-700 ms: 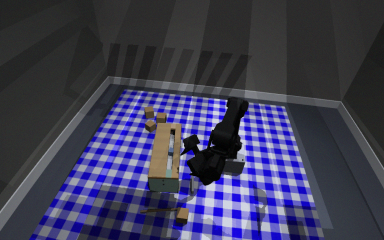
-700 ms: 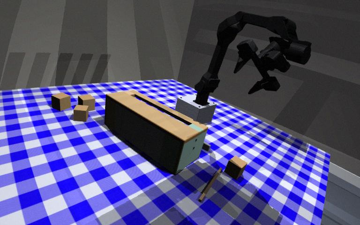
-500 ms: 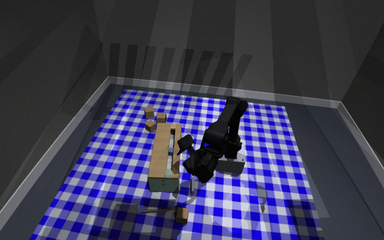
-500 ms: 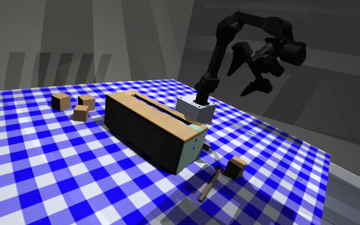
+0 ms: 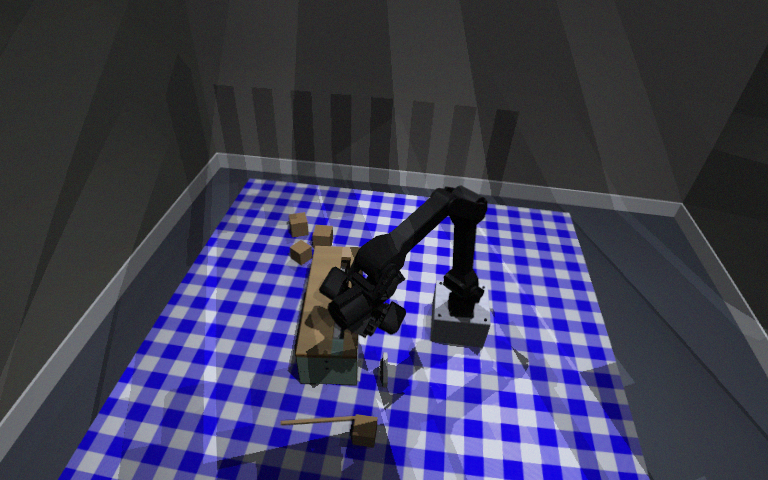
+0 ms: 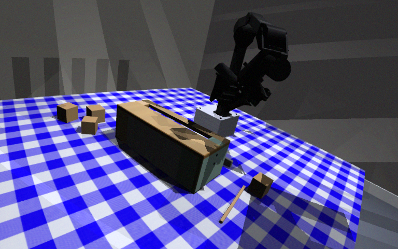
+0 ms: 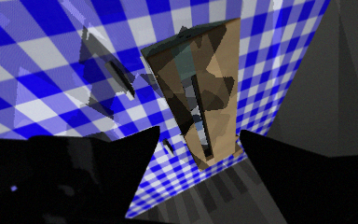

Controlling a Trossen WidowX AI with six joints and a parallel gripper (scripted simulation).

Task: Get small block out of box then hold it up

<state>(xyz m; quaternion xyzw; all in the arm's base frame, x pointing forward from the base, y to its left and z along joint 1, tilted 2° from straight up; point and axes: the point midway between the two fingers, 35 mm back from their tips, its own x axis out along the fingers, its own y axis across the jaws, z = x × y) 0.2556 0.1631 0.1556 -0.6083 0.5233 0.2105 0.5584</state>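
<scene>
The bluish-grey block is 4 cm ahead of my gripper tip, 13 cm to the right of it and 13 cm below it. From my gripper tip the other things lie so: thin brown stick: 6 cm ahead, 17 cm to the left, 21 cm below.
</scene>
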